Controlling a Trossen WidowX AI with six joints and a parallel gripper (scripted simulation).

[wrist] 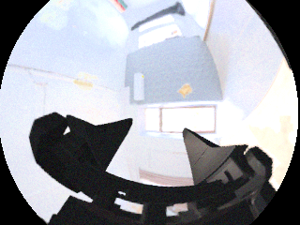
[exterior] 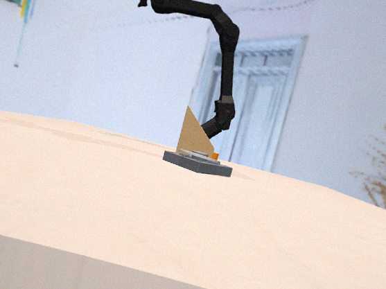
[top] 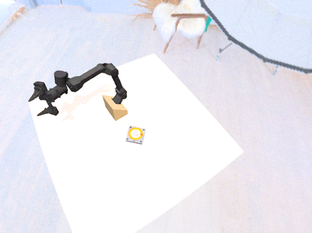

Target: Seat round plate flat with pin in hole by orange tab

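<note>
Right now the plate is 50 cm below my gripper tip, 46 cm to the left of it and 21 cm ahead of it. Round my gripper tip: base 51 cm below, 45 cm to the left, 19 cm ahead.
</note>
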